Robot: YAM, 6 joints.
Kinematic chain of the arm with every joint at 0, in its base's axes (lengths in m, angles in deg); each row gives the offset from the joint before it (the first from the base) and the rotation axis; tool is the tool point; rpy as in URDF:
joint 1: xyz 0 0 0.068 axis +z
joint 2: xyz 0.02 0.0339 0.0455 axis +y
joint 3: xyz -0.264 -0.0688 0 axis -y
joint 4: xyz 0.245 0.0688 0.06 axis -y
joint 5: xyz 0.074 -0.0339 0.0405 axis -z
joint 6: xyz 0.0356 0 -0.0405 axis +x
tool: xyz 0 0 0 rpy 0 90 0
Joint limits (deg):
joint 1: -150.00..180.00
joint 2: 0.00..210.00
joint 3: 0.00..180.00
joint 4: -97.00..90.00
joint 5: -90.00..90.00
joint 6: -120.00..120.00
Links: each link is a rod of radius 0.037 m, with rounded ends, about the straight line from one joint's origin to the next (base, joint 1, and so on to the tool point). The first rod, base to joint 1, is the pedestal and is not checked.
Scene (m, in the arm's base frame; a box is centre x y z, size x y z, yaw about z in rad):
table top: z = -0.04
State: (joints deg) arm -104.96 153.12 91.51 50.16 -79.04 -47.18
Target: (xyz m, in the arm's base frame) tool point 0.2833 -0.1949 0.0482
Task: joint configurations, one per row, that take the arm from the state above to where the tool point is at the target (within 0.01 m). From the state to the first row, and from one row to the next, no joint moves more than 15 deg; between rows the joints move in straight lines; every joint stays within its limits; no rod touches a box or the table.
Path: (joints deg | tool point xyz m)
1: -92.06 148.09 82.56 49.83 -80.97 -47.18 | 0.0180 -0.4778 0.0334
2: -79.16 143.06 73.60 49.50 -82.91 -47.18 | 0.1187 -0.4322 0.0370
3: -66.26 138.03 64.65 49.17 -84.84 -47.18 | 0.1992 -0.3649 0.0408
4: -53.37 133.00 55.70 48.84 -86.78 -47.18 | 0.2548 -0.2831 0.0445
5: -40.47 127.97 46.74 48.50 -88.71 -47.18 | 0.2833 -0.1949 0.0482

